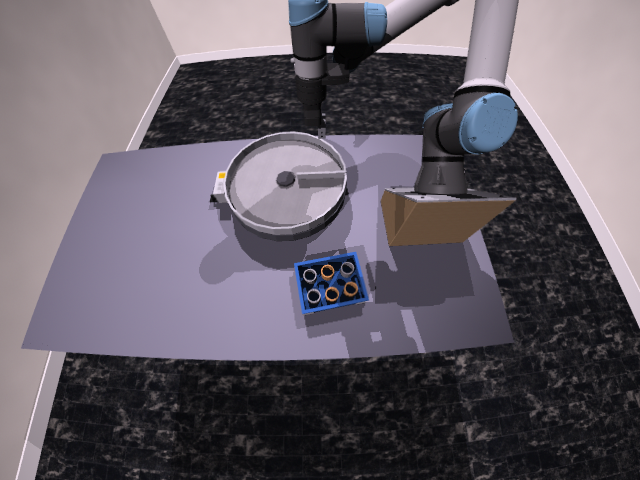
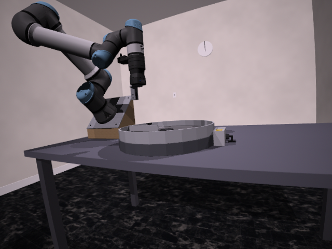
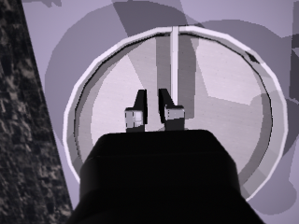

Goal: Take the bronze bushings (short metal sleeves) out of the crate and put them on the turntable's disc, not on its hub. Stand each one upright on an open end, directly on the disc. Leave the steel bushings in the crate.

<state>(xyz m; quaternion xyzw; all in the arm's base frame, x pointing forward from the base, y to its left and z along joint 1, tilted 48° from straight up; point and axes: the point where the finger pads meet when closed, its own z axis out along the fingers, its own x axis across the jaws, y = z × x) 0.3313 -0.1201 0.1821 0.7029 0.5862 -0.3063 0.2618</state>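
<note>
The blue crate is 400 mm to the left of my hand, 200 mm below it and 40 mm ahead of it. From my hand the other things lie so: turntable disc: 170 mm below, 130 mm ahead, 20 mm to the left.
</note>
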